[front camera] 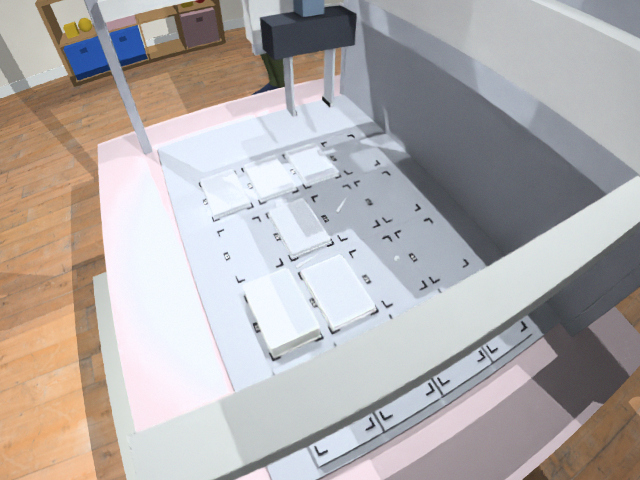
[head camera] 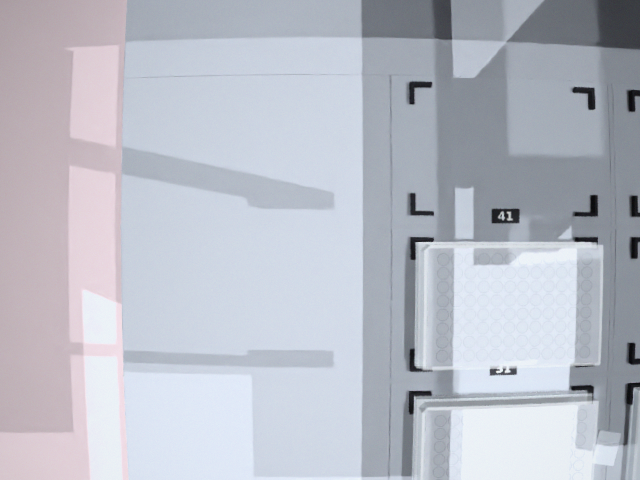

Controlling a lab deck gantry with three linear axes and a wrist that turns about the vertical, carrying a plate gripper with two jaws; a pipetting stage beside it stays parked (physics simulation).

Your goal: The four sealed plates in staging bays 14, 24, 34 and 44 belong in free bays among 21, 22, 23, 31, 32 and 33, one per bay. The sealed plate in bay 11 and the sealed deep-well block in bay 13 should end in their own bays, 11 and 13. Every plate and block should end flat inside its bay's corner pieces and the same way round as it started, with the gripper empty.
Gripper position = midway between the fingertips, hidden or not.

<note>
I see my gripper [front camera: 309, 107], a sealed plate [front camera: 224, 193], a deep-well block [front camera: 287, 323] and a sealed plate [head camera: 552, 427].
The head camera view misses the deep-well block: it is out of frame.
</note>
